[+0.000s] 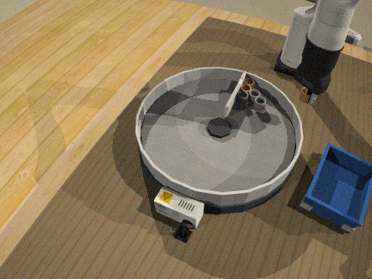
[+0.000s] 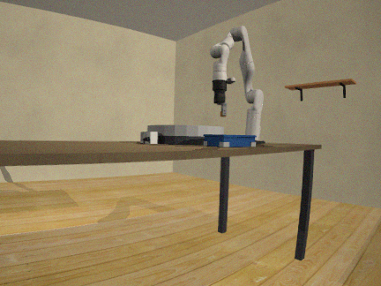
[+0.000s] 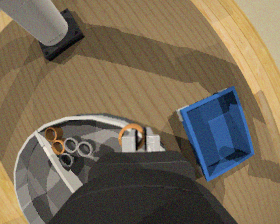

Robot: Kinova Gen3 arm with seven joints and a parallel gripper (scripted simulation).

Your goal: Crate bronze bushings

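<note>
Right now the blue crate is 150 mm to the left of my hand, 140 mm below it and 120 mm ahead of it. Also, from my hand: turning table (190 mm to the right, 120 mm below, 100 mm ahead).
</note>
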